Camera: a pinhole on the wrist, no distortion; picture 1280 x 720 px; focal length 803.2 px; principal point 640.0 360.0 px. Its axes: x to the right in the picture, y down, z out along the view. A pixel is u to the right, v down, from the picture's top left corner.
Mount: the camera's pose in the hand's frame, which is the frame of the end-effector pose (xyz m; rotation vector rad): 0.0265 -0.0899 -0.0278 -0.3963 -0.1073 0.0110
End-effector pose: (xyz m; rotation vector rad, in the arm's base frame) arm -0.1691 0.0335 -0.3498 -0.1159 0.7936 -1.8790
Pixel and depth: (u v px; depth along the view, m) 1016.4 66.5 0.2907
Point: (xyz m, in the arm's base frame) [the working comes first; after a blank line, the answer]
In the camera's frame: 0.1362 -0.1062 0.2907

-0.1602 -0.1980 -0.1161
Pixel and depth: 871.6 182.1 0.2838
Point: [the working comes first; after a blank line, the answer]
In the camera's frame: 0.0818 -0.0629 0.2838

-0.1204 -0.1479 -0.1444
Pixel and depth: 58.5 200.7 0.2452
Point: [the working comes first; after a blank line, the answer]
In the camera's frame: -0.1775 -0.0486 0.2452

-0.0425 0.1019 -0.1225
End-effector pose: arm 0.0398 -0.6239 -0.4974 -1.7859 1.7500 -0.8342
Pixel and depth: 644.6 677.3 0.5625
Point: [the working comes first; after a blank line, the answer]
In the camera's frame: 0.0032 0.2222 0.5625

0.1027 -0.6386 -1.0157
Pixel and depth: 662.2 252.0 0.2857
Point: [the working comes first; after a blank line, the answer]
In the camera's frame: 0.0079 -0.0384 0.2857

0.2310 -0.6431 -0.6578
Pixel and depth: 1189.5 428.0 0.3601
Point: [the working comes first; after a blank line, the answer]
In the camera's frame: 0.2464 0.0305 0.3601

0.2067 -0.8814 -0.7566
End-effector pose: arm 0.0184 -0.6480 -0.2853 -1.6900 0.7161 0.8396
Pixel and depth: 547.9 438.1 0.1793
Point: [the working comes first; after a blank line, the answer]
In the camera's frame: -0.0206 0.0174 0.1793

-0.0074 -0.5225 -0.2954
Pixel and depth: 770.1 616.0 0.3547
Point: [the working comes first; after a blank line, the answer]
In the camera's frame: 0.0575 0.1131 0.3547

-0.1235 -0.4380 -0.4548
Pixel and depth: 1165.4 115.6 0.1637
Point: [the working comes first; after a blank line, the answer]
In the camera's frame: 0.1071 -0.0498 0.1637

0.1125 -0.4890 -0.3699
